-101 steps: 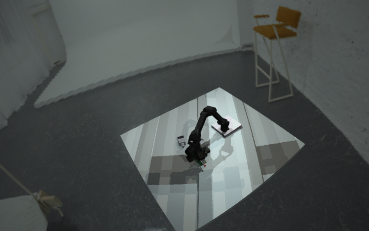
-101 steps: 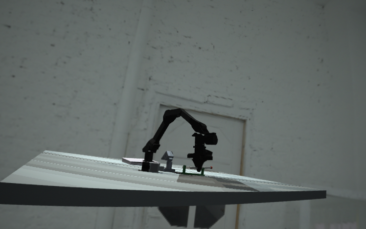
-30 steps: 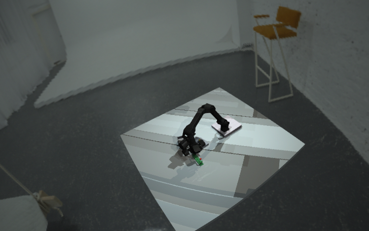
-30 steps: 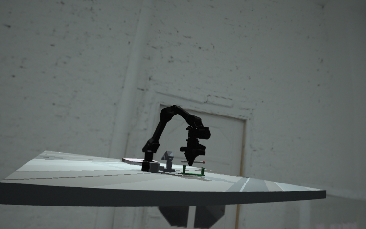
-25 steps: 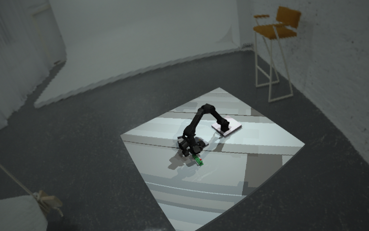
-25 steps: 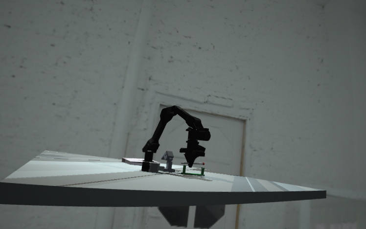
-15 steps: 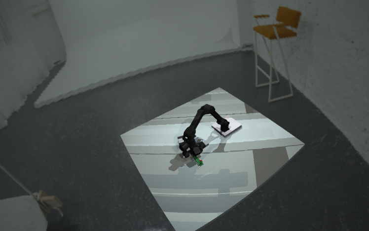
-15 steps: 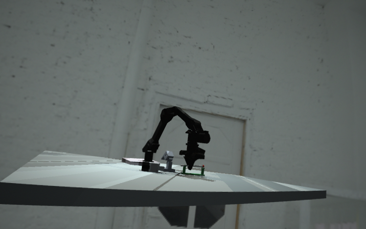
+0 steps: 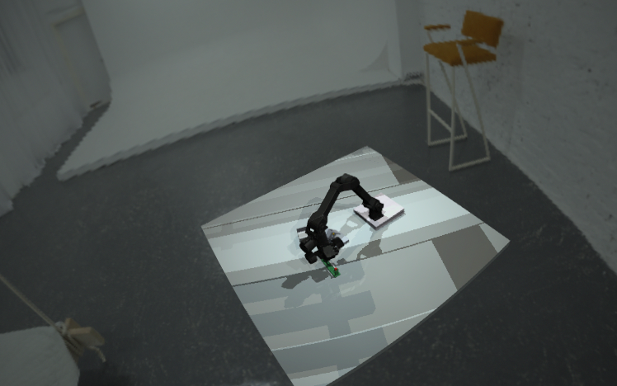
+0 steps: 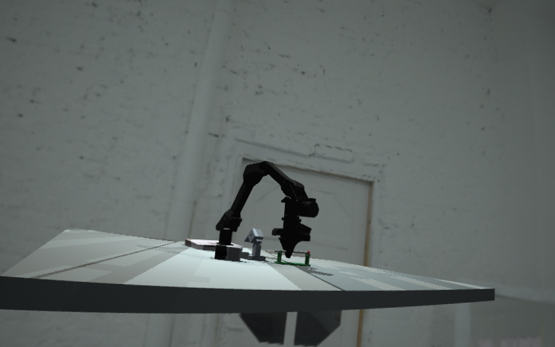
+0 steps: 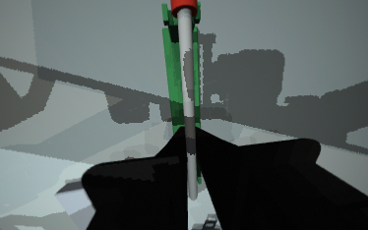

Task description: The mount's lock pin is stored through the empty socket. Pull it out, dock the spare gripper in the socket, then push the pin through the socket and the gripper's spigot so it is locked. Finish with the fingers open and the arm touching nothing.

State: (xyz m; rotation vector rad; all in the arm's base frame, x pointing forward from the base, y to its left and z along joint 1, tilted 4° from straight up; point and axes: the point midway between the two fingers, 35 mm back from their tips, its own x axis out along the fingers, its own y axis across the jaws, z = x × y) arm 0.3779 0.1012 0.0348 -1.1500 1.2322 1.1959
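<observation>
The green cradle lies 2 cm to the left of my gripper tip. Also, from my gripper tip: spare gripper (1 cm ahead, 23 cm to the right); grey mount stand (9 cm behind, 10 cm to the right, 3 cm above).
</observation>
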